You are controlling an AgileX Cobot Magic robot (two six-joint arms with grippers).
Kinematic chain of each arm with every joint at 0, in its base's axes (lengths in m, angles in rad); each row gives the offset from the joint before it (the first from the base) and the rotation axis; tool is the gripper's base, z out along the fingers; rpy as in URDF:
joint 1: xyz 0 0 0.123 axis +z
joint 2: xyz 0 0 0 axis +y
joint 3: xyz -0.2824 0 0.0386 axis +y
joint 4: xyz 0.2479 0 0.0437 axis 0.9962 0 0.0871
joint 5: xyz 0 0 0 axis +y
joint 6: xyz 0.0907 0 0.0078 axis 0.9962 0 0.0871
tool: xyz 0 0 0 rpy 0 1.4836 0
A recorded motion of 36 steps. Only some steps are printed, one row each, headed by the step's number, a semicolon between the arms.
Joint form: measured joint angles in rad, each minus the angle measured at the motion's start. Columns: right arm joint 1, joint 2, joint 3, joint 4, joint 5, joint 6; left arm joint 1, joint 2, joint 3, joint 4, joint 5, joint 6.
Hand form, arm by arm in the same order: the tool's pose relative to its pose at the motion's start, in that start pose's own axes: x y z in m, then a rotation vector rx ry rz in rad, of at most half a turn. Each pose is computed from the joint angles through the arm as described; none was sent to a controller.
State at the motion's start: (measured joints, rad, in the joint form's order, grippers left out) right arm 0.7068 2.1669 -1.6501 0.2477 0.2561 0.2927; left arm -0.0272 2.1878 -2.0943 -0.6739 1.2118 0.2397
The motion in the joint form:
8: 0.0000 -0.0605 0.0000 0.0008 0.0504 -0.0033; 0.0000 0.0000 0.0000 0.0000 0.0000 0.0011
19: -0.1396 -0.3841 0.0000 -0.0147 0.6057 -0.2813; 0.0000 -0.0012 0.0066 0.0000 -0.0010 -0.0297
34: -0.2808 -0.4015 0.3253 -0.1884 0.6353 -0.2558; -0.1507 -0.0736 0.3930 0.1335 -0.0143 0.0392
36: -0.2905 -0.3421 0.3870 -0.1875 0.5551 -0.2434; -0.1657 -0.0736 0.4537 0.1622 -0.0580 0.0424
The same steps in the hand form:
8: -0.0122 0.0101 -0.0227 -0.0162 -0.0037 -0.0067; 0.0000 0.0000 0.0000 0.0000 0.0000 0.0011
19: -0.0595 -0.0068 -0.1634 0.0553 0.1950 -0.2429; 0.0009 0.0006 0.0008 -0.0004 0.0034 -0.0329
34: 0.0005 -0.1089 -0.1499 0.3337 0.4695 -0.1823; 0.0856 -0.0142 0.0700 -0.0769 0.3650 0.0396
36: 0.0210 -0.1276 -0.1266 0.3527 0.5033 -0.1511; 0.0984 -0.0088 0.0812 -0.1097 0.3902 0.0439

